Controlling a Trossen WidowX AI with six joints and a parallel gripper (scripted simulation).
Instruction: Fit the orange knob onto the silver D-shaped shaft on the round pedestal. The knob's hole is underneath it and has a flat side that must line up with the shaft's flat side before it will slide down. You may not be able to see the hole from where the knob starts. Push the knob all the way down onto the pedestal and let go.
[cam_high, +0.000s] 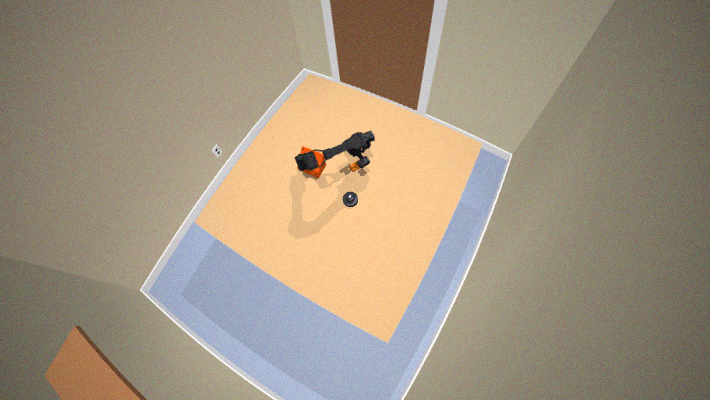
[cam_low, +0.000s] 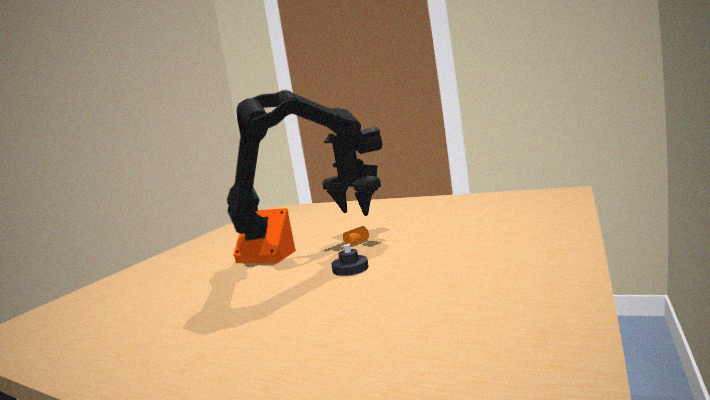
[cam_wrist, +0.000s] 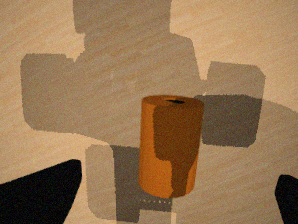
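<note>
My gripper tip is 6 cm above the orange knob, 2 cm to the left of it and 2 cm past it. From my gripper tip the other things lie so: round pedestal 20 cm to the right, 5 cm below, 4 cm ahead.
</note>
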